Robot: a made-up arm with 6 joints. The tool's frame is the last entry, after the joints.
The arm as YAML. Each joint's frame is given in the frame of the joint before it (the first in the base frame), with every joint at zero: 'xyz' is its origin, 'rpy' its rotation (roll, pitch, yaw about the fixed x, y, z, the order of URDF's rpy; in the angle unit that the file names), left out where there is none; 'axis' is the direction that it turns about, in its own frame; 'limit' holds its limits. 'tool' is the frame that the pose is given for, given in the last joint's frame.
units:
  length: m
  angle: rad
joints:
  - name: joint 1
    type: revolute
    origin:
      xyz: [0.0, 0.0, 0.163]
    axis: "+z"
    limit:
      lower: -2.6
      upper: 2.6
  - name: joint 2
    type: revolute
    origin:
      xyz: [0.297, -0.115, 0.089]
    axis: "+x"
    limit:
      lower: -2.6
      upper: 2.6
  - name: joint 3
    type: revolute
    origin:
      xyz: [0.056, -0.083, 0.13]
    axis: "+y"
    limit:
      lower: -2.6
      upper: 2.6
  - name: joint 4
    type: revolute
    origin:
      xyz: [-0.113, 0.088, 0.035]
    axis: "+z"
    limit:
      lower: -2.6
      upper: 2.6
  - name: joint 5
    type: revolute
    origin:
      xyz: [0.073, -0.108, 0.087]
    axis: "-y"
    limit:
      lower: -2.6
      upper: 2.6
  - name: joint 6
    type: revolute
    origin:
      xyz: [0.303, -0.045, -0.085]
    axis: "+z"
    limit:
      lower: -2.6
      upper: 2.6
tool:
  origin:
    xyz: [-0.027, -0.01, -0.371]
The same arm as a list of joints. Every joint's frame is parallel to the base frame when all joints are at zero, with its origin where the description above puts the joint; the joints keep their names.
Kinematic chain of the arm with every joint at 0, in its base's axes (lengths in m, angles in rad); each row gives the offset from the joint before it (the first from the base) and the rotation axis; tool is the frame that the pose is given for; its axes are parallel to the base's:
joint 1: xyz 0 0 0.163 axis +z
joint 2: xyz 0.297 -0.115 0.089 axis +x
joint 3: xyz 0.056 -0.083 0.13 axis +y
joint 4: xyz -0.113 0.088 0.035 axis +z
joint 5: xyz 0.073 -0.108 0.087 axis -y
joint 6: xyz 0.303 -0.045 -0.085 axis +z
tool: xyz -0.027 -0.01 -0.371
Joint limits (rad, base to tool): -2.6..2.6 -2.6..2.6 -2.6..2.6 -2.6..2.6 -2.6..2.6 -2.6..2.6

